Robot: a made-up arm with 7 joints.
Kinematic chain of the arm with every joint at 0, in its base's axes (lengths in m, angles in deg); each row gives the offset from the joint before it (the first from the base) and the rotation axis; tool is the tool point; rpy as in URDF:
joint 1: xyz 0 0 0.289 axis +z
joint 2: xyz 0 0 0 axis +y
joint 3: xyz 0 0 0.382 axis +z
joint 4: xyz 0.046 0 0 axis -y
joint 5: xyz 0.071 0 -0.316 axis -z
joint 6: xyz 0 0 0 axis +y
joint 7: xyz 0.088 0 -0.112 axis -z
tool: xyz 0 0 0 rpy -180 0 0
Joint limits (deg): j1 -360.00..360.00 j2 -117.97..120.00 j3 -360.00..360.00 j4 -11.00..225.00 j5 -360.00..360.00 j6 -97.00..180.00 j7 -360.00..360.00
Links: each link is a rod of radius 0.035 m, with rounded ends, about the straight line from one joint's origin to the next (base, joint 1, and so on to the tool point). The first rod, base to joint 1, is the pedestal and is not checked.
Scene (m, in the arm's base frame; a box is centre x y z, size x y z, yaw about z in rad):
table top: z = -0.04
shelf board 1: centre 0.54 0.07 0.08 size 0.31 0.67 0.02 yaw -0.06
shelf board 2: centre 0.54 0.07 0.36 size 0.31 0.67 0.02 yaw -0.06
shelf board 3: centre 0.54 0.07 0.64 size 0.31 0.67 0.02 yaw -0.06
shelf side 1: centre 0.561 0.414 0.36 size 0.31 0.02 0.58 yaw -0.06
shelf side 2: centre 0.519 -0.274 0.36 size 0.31 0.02 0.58 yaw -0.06
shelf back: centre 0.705 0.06 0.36 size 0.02 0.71 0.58 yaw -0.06
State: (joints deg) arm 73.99 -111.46 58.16 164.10 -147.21 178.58 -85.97
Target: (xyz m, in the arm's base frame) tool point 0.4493 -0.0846 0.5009
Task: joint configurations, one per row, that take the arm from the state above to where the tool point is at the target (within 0.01 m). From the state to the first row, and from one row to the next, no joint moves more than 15 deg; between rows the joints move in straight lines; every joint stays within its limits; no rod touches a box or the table.
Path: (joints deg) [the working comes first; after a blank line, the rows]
Joints at the target: -1.90 22.65 9.79 66.32 -102.18 153.64 -85.97
Straight joint move there: touches shelf board 3.

1: 65.74 -99.12 52.98 149.32 -140.02 176.88 -85.97
2: 57.49 -86.79 47.79 134.54 -132.82 175.17 -85.97
3: 49.24 -74.45 42.61 119.75 -125.63 173.47 -85.97
4: 40.99 -62.11 37.42 104.97 -118.44 171.76 -85.97
5: 32.74 -49.77 32.24 90.19 -111.24 170.06 -85.97
6: 24.49 -37.44 27.05 75.41 -104.05 168.35 -85.97
7: 16.24 -25.10 21.87 60.62 -96.86 166.65 -85.97
8: 7.99 -12.76 16.68 45.84 -89.66 164.94 -85.97
9: -0.26 -0.42 11.50 31.06 -82.47 163.24 -85.97
10: -0.81 7.27 10.93 42.81 -89.04 160.04 -85.97
11: -1.35 14.96 10.36 54.56 -95.61 156.84 -85.97
12: -1.90 22.65 9.79 66.32 -102.18 153.64 -85.97

